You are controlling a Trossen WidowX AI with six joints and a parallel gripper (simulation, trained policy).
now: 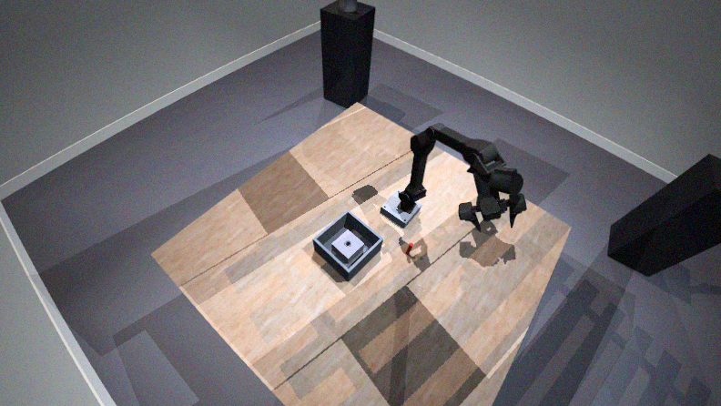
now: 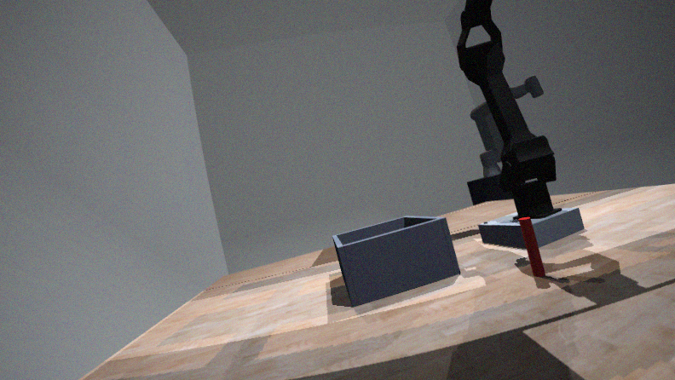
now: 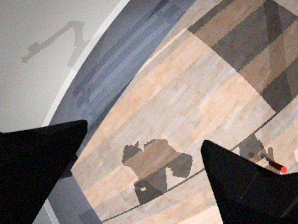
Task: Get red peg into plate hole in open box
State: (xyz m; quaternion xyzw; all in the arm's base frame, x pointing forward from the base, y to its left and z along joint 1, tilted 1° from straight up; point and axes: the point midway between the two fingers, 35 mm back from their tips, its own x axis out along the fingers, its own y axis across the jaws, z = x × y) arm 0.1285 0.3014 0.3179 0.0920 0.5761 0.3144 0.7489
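Right now the red peg is 5 cm ahead of my gripper tip, 21 cm to the right of it and 30 cm below it. Round my gripper tip: plate (17 cm ahead, 42 cm to the right, 29 cm below); box (17 cm ahead, 42 cm to the right, 31 cm below).
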